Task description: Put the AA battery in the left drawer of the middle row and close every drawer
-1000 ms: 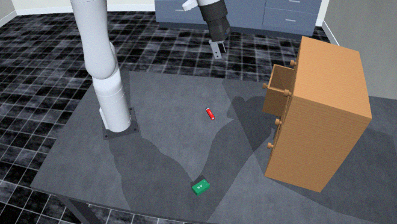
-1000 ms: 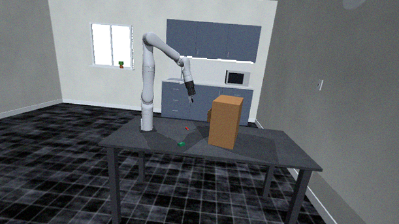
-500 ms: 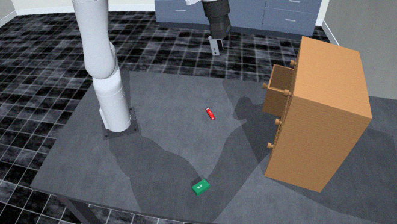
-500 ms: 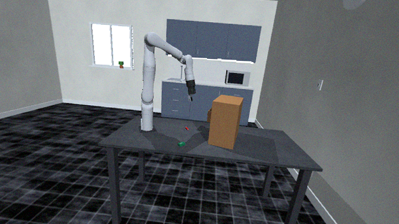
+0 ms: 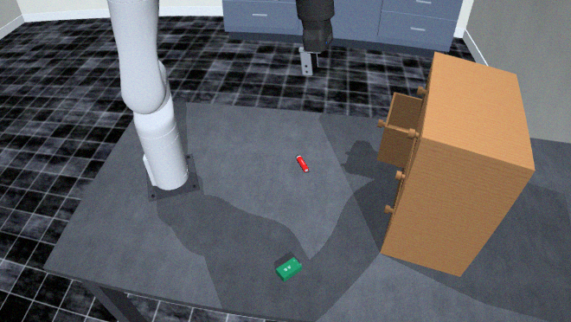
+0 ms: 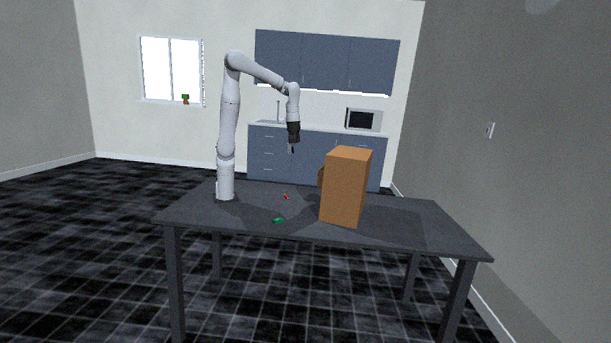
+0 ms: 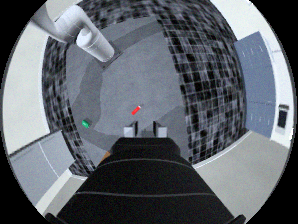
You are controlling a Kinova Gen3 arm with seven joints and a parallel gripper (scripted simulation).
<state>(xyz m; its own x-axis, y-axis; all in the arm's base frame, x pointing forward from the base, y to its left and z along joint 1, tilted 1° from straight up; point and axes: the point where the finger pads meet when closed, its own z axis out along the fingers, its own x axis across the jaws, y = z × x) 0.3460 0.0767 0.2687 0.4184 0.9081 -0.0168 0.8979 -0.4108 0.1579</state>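
My gripper is now 1 cm past the AA battery, 4 cm to the left of it and 26 cm above it. Also, from my hand: small green block: 5 cm behind, 34 cm to the right, 26 cm below.
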